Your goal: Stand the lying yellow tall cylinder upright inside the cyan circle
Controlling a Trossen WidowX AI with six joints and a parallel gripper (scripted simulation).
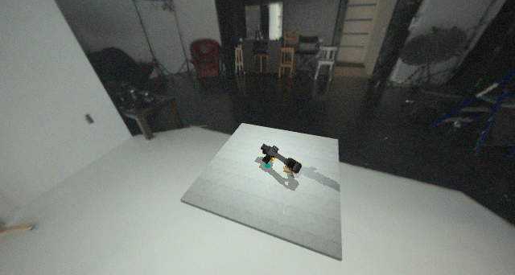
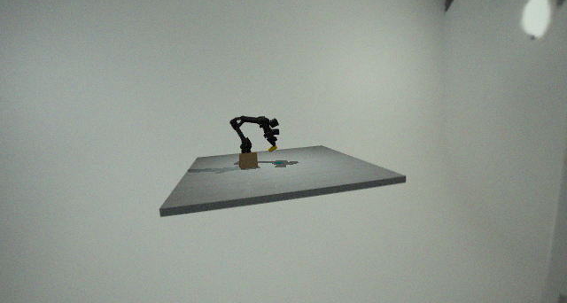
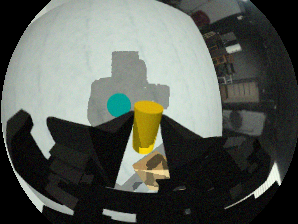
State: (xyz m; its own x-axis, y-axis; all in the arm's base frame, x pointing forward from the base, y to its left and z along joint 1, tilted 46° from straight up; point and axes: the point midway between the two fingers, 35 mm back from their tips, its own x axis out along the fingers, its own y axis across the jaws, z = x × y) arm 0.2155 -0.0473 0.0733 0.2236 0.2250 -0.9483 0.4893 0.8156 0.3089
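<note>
Right now the cyan circle is 13 cm below my gripper tip, 2 cm ahead of it and 1 cm to the left of it. Round my gripper tip: yellow tall cylinder (2 cm behind, 1 cm below).
</note>
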